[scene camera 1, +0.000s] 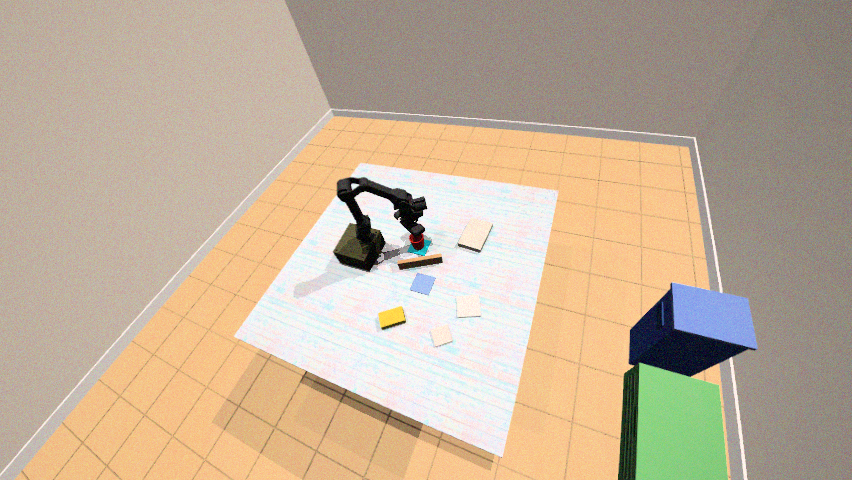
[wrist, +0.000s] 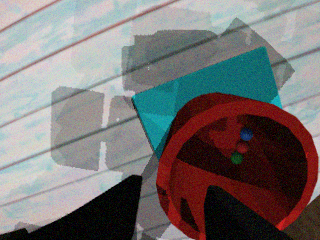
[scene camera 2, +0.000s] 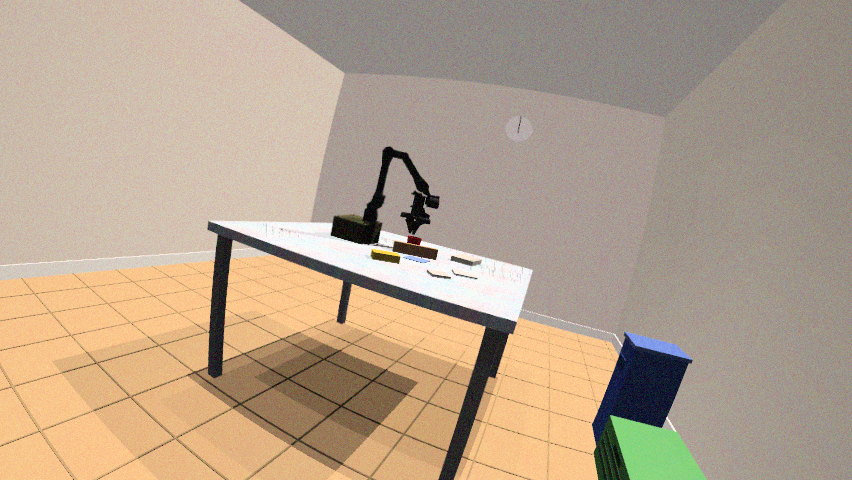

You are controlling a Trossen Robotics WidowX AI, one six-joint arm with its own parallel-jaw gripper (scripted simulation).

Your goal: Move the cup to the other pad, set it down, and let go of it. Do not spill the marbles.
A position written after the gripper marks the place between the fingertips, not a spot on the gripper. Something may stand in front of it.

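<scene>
A pale slab (scene camera 1: 477, 231) is part of the scene, though in the wrist view it is out of frame. A cyan pad (wrist: 249, 75) can be seen, and so can the gripper (wrist: 173, 191).
</scene>
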